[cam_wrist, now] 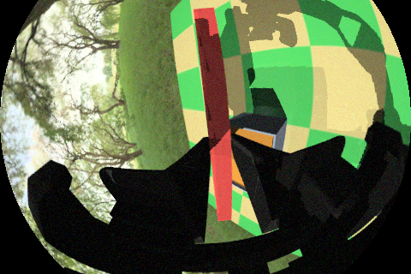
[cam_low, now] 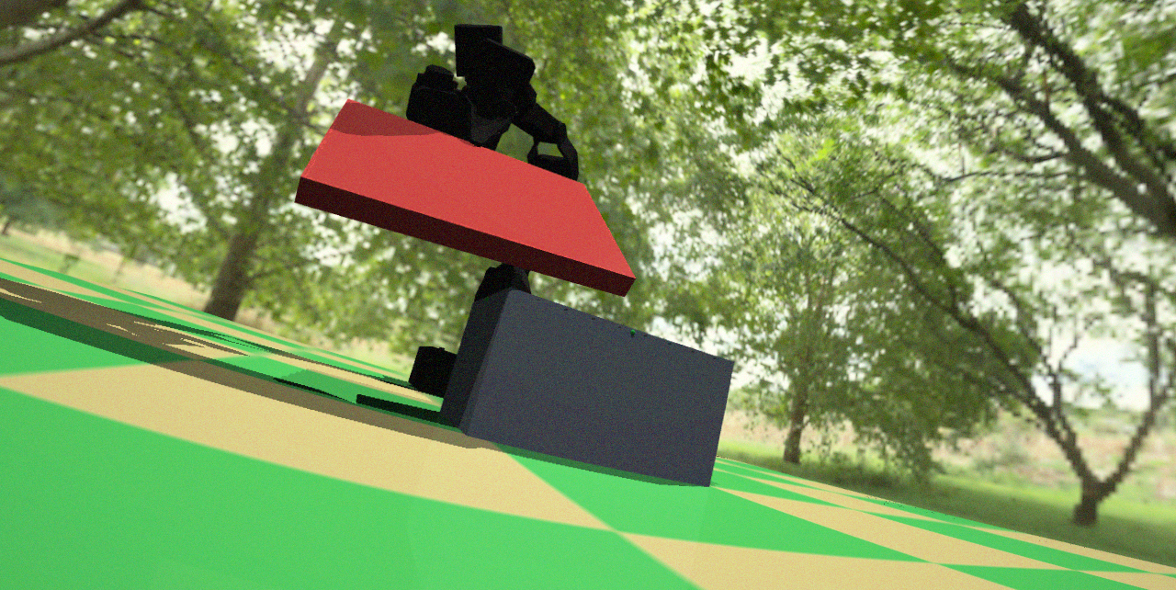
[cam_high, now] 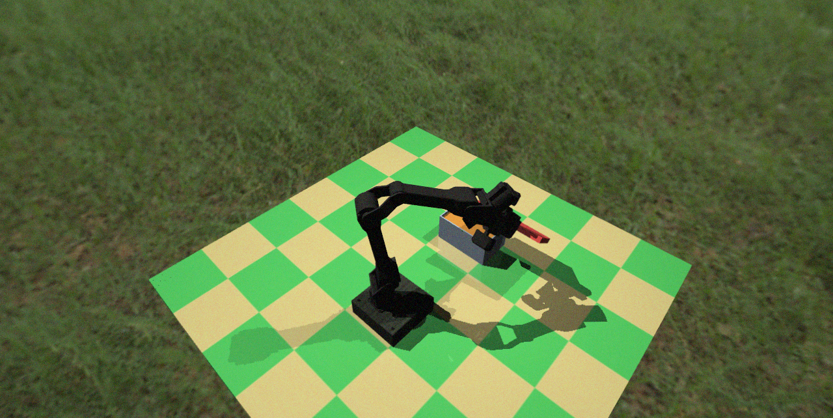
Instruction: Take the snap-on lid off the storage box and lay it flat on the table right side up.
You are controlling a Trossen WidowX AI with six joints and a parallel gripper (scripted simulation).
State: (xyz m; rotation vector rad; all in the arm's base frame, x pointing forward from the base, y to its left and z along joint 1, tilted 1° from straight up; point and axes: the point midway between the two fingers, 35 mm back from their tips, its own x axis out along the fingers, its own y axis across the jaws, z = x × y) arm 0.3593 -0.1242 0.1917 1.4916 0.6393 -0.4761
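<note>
The red lid lies 60 mm ahead of my gripper tip, 50 mm below it and 20 mm to the left of it. From my gripper tip the other things lie so: grey-blue storage box 180 mm below, 150 mm to the left, 40 mm ahead.
</note>
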